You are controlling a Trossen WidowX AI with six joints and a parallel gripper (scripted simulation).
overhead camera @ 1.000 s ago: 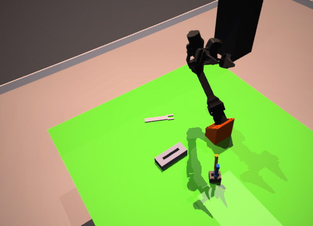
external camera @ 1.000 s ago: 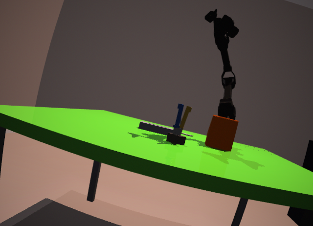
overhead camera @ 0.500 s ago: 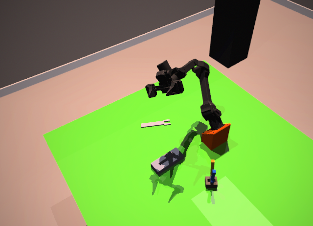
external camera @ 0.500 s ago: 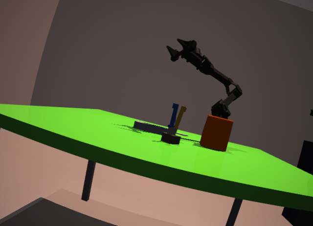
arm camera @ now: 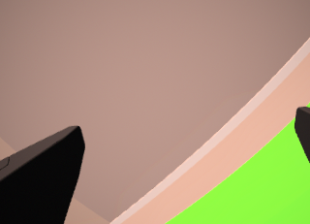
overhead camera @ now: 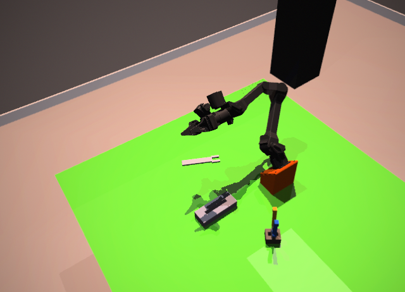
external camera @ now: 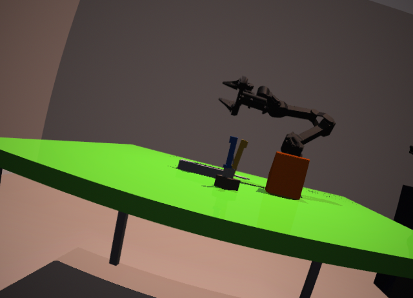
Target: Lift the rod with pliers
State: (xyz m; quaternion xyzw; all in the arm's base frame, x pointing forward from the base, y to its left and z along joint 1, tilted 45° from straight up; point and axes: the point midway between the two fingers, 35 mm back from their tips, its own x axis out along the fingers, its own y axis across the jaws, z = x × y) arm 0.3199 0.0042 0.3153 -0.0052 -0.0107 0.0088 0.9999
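Now: gripper tip 41 cm to the right of the small dark holster, 35 cm above it and 12 cm past it. From my gripper tip the other things lie so: grey channel block: 34 cm below, 17 cm to the left, 1 cm behind; light grey rod: 35 cm below, 17 cm to the left, 1 cm behind.
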